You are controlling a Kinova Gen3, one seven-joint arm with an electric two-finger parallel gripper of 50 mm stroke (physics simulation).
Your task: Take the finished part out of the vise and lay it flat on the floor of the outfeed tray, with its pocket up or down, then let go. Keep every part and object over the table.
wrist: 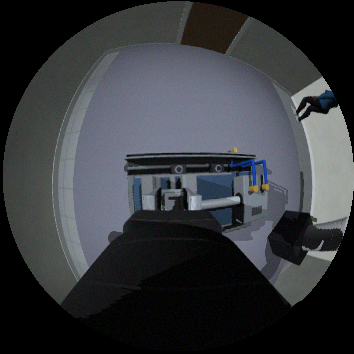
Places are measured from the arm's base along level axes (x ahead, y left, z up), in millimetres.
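Where they show: gripper, fingertip midpoint: [171,194]; arm's base at its link origin: [307,237].
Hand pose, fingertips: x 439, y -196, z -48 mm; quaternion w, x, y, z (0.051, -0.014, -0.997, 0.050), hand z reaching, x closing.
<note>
Each offset is from my fingertips to the top centre of the thing. "spot": to the spot under its first point.
The finished part @[dx -1, dy +22, dz +15 mm] [173,201] is a grey block with a dark angular pocket facing the camera, low in the middle of the wrist view. My gripper [171,194] is shut on it, with one pale finger at its left side and one at its right. The part is at the vise @[spot: dx -156, dy +31, dz -5 mm] [254,204], a grey fixture with blue areas, a grey end block on the right and a pale round rod. The black gripper body hides the near side of the part and vise, so any contact between part and jaws cannot be told. The outfeed tray does not show.
Blue hoses @[spot: dx -144, dy -23, dz +9 mm] [254,175] with yellow fittings rise at the right end of the vise. A dark rail @[spot: dx +33, dy -66, dz -63 mm] [150,158] runs along its far side. A black box-like body [291,237] with a dark cylinder stands at the right. A person [325,101] shows at the right edge.
</note>
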